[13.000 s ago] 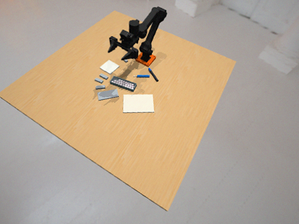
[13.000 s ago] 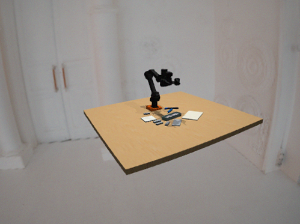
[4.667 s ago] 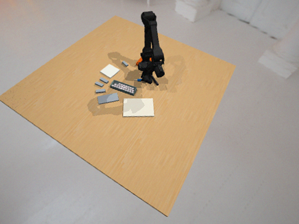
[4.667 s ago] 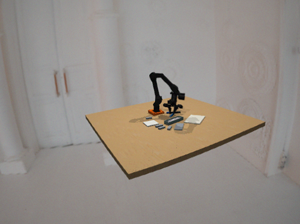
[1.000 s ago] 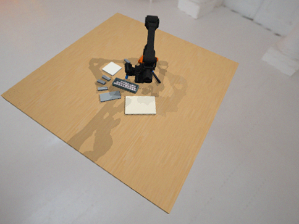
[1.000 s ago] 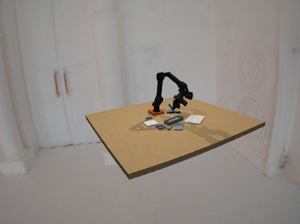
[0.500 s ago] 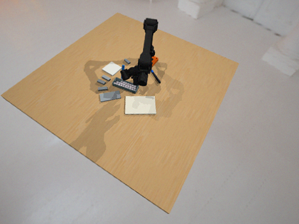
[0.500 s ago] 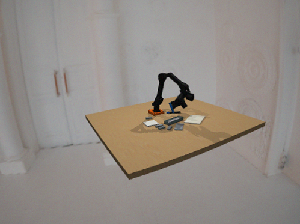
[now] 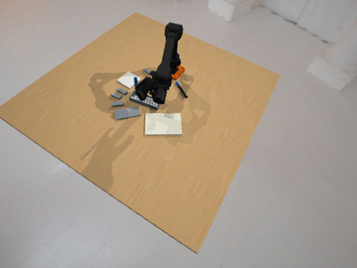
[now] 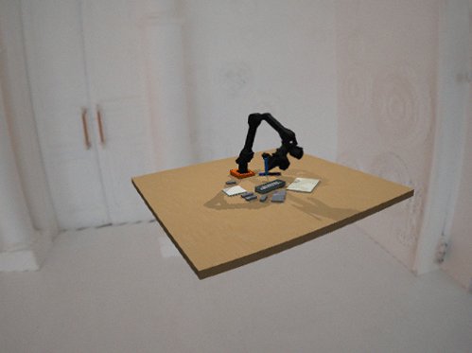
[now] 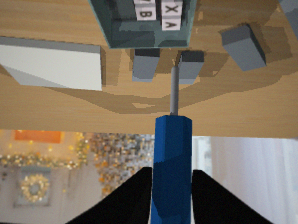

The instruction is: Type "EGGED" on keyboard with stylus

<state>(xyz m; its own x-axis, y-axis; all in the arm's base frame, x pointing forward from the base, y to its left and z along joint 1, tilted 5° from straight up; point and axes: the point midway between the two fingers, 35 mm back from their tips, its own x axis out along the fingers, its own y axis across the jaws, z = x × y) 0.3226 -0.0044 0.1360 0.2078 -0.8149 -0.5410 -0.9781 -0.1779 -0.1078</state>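
Now: the E key 110 mm below my gripper tip. Round my gripper tip: grey slab: 120 mm below, 110 mm ahead, 10 mm to the left.
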